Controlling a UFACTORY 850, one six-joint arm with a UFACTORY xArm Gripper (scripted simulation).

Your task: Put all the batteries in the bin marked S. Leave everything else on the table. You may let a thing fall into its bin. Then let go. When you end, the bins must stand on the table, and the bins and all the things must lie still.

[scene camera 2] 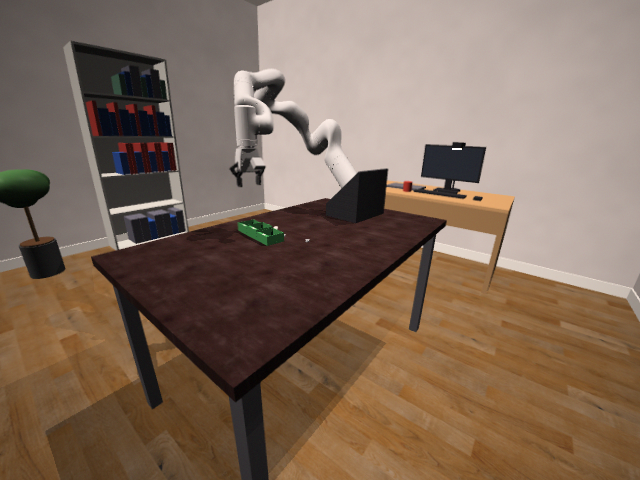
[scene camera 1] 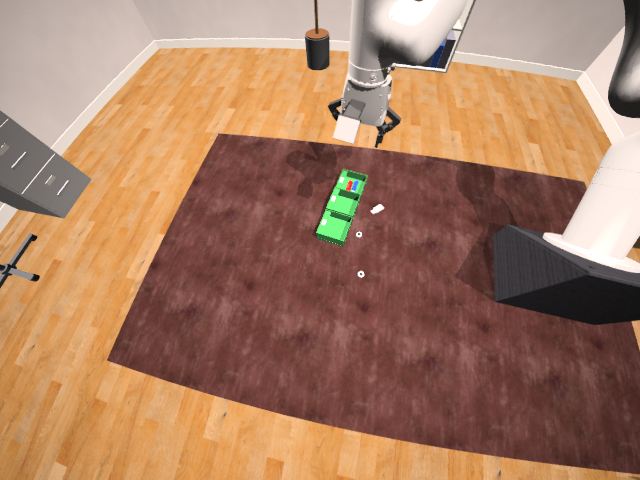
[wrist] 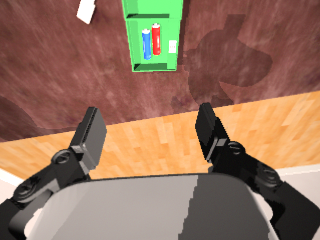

Observation:
In view: my gripper (scene camera 1: pixel 359 140).
My gripper is seen too in scene camera 2 (scene camera 2: pixel 249 185) and in the wrist view (wrist: pixel 150 116).

